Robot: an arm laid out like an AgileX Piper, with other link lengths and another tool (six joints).
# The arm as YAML. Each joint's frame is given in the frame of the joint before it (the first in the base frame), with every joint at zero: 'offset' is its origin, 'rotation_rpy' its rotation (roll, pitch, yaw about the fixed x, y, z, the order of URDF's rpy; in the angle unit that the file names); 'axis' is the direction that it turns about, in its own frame. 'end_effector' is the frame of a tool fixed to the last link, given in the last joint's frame.
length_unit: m
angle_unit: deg
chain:
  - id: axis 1
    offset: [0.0, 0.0, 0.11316]
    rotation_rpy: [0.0, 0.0, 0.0]
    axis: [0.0, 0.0, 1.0]
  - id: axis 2
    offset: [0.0, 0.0, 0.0]
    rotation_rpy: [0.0, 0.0, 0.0]
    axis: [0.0, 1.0, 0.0]
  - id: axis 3
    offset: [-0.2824, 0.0, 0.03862]
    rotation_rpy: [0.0, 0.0, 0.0]
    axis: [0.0, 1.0, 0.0]
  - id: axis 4
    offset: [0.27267, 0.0, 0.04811]
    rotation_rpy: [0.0, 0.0, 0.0]
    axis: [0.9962, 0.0, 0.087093]
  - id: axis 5
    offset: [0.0, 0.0, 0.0]
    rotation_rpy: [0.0, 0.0, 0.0]
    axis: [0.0, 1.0, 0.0]
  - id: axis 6
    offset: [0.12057, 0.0, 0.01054]
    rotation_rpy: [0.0, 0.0, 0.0]
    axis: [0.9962, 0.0, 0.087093]
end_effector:
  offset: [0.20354, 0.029, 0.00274]
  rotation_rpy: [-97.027, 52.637, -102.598]
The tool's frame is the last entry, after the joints.
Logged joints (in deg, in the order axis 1, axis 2, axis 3, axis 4, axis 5, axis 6), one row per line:
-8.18, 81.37, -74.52, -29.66, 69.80, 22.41
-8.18, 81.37, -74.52, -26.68, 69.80, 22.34
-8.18, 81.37, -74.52, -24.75, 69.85, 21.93
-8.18, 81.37, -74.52, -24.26, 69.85, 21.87
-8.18, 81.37, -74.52, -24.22, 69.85, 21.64
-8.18, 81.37, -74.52, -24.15, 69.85, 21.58
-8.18, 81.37, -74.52, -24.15, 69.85, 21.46
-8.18, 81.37, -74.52, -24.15, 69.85, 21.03
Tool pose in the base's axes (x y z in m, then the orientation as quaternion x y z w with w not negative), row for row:
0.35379, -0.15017, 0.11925, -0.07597, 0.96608, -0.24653, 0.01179
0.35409, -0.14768, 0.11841, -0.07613, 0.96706, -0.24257, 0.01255
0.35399, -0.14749, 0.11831, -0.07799, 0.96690, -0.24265, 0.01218
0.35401, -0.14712, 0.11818, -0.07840, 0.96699, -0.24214, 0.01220
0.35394, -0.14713, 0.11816, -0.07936, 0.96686, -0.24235, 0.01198
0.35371, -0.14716, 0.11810, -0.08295, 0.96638, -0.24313, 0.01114
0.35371, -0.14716, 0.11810, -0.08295, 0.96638, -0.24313, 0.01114
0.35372, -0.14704, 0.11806, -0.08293, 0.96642, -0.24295, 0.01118
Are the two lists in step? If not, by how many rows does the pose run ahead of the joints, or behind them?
The pose runs 2 rows ahead of the joints: the pose in row i belongs to the joints in row i + 2.
